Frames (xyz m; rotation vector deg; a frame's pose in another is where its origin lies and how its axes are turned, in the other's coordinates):
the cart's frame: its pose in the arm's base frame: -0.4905 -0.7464 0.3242 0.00 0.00 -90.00
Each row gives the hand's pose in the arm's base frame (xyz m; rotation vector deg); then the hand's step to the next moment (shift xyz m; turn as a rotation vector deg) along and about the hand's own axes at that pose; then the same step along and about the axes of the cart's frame.
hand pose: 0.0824 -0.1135 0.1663 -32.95 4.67 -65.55
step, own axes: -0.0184 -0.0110 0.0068 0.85 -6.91 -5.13
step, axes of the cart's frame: -0.0156 -0.0147 0.0068 4.72 -7.18 -0.94
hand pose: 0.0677 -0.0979 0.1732 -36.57 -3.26 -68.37
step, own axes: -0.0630 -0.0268 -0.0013 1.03 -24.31 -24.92
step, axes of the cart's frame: -0.0468 -0.0484 -0.0126 18.32 -28.00 -9.68
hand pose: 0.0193 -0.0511 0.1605 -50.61 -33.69 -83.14
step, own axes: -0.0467 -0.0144 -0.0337 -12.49 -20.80 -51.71
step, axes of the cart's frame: -0.0019 -0.0231 -0.0547 32.16 -29.98 -36.46
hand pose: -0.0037 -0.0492 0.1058 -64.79 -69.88 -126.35
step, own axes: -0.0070 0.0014 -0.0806 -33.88 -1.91 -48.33
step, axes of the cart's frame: 0.0682 -0.0325 -0.0290 40.93 -3.28 -42.44
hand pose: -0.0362 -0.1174 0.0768 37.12 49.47 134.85
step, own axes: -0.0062 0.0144 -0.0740 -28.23 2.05 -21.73
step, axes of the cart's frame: 0.0450 -0.0442 -0.0417 28.49 7.15 -20.27
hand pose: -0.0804 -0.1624 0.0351 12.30 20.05 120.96
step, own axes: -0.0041 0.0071 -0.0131 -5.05 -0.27 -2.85
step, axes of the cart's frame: 0.0092 -0.0072 -0.0101 4.60 2.08 -2.86
